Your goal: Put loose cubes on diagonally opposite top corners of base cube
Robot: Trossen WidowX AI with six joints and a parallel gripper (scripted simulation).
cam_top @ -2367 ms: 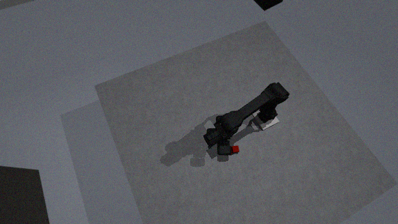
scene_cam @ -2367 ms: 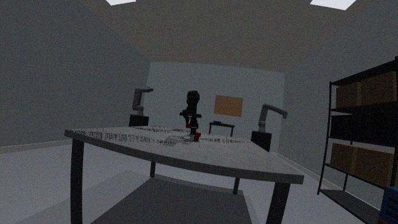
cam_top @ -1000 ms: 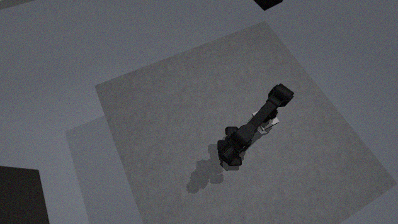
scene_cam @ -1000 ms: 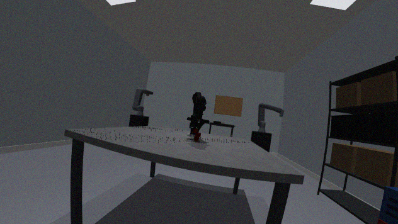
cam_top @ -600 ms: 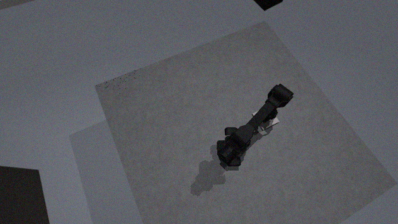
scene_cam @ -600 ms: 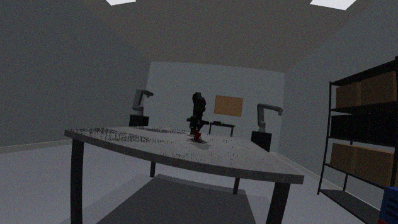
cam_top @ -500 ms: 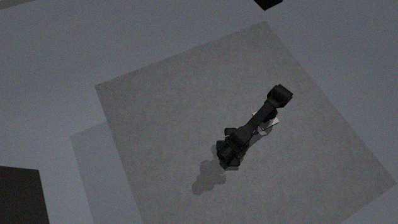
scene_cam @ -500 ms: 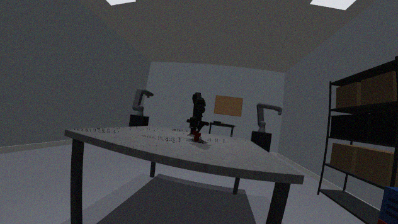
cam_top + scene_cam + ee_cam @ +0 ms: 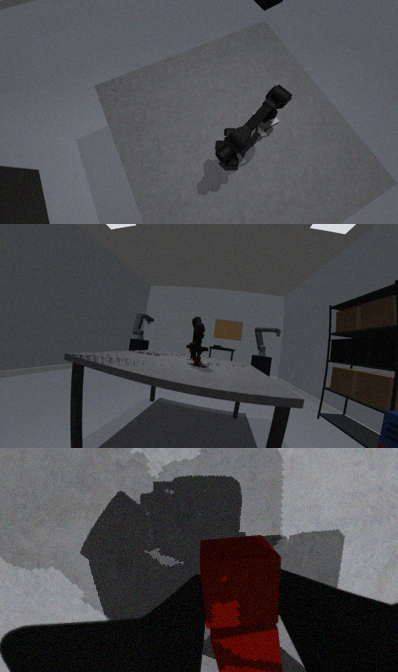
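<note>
The red cube lies 3 cm behind my gripper tip and 2 cm to the left of it.
</note>
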